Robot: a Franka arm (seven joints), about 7 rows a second.
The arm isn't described. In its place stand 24 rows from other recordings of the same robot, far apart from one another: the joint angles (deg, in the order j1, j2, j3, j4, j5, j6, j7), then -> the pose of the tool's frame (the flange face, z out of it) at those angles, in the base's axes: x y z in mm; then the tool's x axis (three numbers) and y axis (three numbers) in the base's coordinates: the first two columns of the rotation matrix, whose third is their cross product.
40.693 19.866 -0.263 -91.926 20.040 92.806 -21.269 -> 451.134 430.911 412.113 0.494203 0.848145 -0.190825 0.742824 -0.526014 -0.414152
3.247 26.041 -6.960 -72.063 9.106 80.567 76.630 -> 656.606 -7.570 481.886 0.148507 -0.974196 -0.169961 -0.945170 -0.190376 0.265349
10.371 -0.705 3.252 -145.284 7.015 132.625 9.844 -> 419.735 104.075 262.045 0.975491 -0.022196 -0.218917 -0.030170 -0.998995 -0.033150
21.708 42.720 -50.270 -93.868 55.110 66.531 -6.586 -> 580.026 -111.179 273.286 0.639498 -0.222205 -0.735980 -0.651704 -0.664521 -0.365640
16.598 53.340 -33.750 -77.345 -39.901 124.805 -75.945 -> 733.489 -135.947 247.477 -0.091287 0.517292 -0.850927 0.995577 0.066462 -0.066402
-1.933 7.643 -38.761 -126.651 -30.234 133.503 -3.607 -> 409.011 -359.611 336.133 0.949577 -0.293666 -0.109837 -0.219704 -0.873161 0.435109
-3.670 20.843 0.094 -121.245 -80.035 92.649 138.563 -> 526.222 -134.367 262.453 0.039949 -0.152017 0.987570 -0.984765 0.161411 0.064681
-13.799 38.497 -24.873 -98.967 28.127 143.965 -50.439 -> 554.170 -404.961 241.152 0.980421 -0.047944 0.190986 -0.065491 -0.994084 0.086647
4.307 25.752 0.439 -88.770 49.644 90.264 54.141 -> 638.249 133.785 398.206 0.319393 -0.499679 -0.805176 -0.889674 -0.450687 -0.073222
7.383 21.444 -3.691 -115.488 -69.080 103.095 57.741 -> 572.117 -40.848 274.166 0.973879 -0.117719 0.194170 -0.224264 -0.364675 0.903724
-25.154 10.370 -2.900 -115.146 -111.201 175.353 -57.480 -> 542.051 -204.308 383.155 -0.383264 0.415783 -0.824763 0.609976 0.784463 0.112014
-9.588 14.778 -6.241 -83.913 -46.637 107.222 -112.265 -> 621.138 -224.264 574.265 -0.308699 0.641440 -0.702324 0.951148 0.204506 -0.231289
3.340 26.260 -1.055 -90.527 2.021 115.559 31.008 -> 678.779 30.759 371.672 0.869929 -0.492237 -0.030433 -0.492683 -0.870163 -0.008940
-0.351 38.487 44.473 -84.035 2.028 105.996 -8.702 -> 554.816 403.155 368.698 0.671939 0.738794 -0.051770 0.632762 -0.609014 -0.478240
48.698 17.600 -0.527 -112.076 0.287 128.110 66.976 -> 404.841 452.884 318.240 0.945619 -0.325067 -0.011671 -0.324717 -0.945488 0.024718
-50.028 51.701 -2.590 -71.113 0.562 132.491 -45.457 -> 476.185 -606.816 235.096 0.989736 -0.103135 0.098922 -0.116398 -0.983383 0.139320
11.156 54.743 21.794 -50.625 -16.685 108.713 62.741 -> 733.975 299.858 347.734 0.819468 -0.572516 0.026404 -0.567351 -0.816874 -0.104065
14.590 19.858 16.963 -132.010 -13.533 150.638 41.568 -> 442.986 283.754 201.812 0.999821 0.014889 0.011636 0.014756 -0.999825 0.011460
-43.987 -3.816 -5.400 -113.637 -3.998 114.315 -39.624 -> 351.932 -418.426 501.368 0.989539 -0.142626 0.021697 -0.144055 -0.984999 0.094998
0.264 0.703 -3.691 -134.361 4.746 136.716 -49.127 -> 506.208 -29.543 330.019 0.738686 0.671251 0.061355 0.673201 -0.739259 -0.017207
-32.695 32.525 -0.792 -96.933 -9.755 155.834 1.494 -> 600.021 -387.818 317.553 0.815973 -0.379127 0.436407 -0.472944 -0.871919 0.126810
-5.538 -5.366 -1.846 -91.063 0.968 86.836 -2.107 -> 515.256 -65.794 661.175 0.995644 -0.090941 0.020557 -0.090553 -0.995708 -0.019116
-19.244 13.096 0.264 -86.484 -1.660 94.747 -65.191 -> 588.110 -205.608 525.536 0.686764 0.724371 -0.060345 0.721454 -0.689409 -0.064955
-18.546 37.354 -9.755 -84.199 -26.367 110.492 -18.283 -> 609.818 -340.607 296.026 0.930043 -0.021652 -0.366813 0.126109 -0.918823 0.373979
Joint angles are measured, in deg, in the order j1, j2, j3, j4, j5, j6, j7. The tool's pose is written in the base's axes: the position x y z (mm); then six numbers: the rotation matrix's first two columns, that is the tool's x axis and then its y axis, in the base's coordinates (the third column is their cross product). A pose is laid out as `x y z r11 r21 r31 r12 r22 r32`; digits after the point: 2 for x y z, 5 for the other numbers.
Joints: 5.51 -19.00 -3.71 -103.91 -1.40 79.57 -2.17
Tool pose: 428.24 5.11 659.79 0.99312 0.07015 -0.09378 0.07043 -0.99752 -0.00028
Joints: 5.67 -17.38 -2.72 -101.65 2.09 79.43 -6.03
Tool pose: 436.33 23.14 665.57 0.98303 0.16571 -0.07870 0.16134 -0.98513 -0.05904
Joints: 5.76 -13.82 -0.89 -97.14 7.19 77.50 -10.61
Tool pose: 450.15 52.81 671.80 0.95352 0.29202 -0.07437 0.27948 -0.94927 -0.14415
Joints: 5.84 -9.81 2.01 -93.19 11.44 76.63 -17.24
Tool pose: 465.90 90.94 670.31 0.88696 0.45895 -0.05160 0.43875 -0.87222 -0.21617
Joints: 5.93 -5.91 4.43 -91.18 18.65 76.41 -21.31
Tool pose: 479.79 130.65 656.47 0.82089 0.57074 -0.01979 0.53093 -0.77547 -0.34171
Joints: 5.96 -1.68 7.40 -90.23 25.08 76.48 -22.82
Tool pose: 491.96 172.26 631.85 0.77018 0.63775 -0.00997 0.56268 -0.68672 -0.46022
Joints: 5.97 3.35 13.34 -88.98 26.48 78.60 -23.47
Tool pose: 500.47 229.10 600.02 0.70409 0.70998 -0.01396 0.60791 -0.61279 -0.50490
